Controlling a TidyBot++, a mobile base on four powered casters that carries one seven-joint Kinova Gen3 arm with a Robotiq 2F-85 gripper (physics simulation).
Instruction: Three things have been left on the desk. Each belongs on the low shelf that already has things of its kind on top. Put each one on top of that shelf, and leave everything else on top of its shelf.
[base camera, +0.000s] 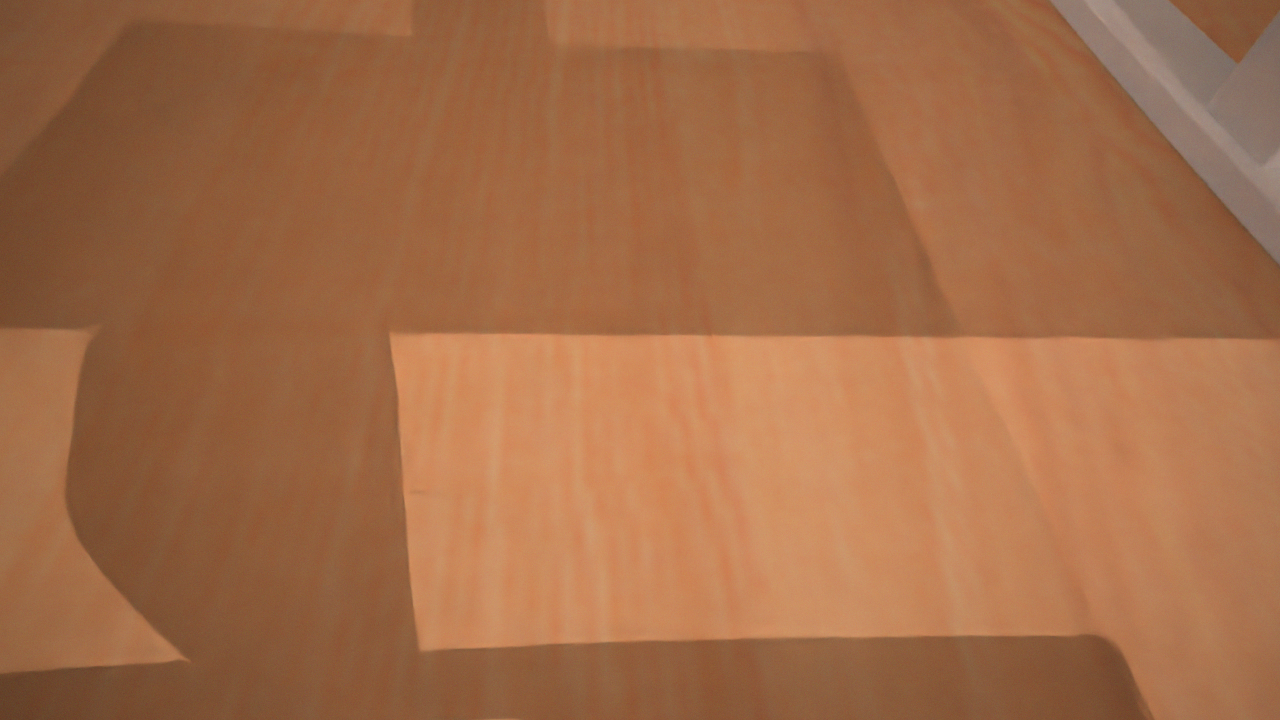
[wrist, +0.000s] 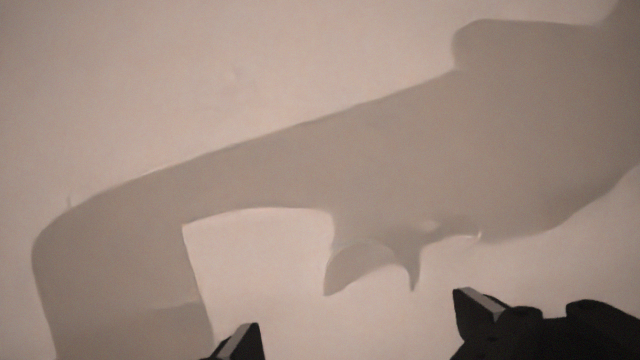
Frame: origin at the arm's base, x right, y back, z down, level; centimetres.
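Seen in the pictures: gripper, between the fingertips: (wrist: 358, 328).
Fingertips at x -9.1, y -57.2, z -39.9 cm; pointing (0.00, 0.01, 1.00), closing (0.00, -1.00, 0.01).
A point is followed by its place in that frame.
My gripper (wrist: 358, 328) {x -9.1, y -57.2, z -39.9 cm} is open and empty, its two black fingertips apart at the bottom of the wrist view. Beyond the fingers is a pale, flat surface (wrist: 150, 75) {x -25.8, y -45.6, z -32.3 cm}, with the arm's and gripper's shadow lying across it. Whether this surface is the desk top I cannot tell for certain. The three things of the task do not show in either view, and no low shelf can be made out for certain.
In the base camera view, a wood-grained floor (base camera: 671, 483) {x 5.4, y -30.7, z 39.7 cm} carries broad shadows. A pale grey-white frame-like structure (base camera: 1163, 98) {x 48.5, y -65.8, z 37.8 cm} stands at the upper right, with its lower edge running diagonally along the floor. What it belongs to is cut off by the view.
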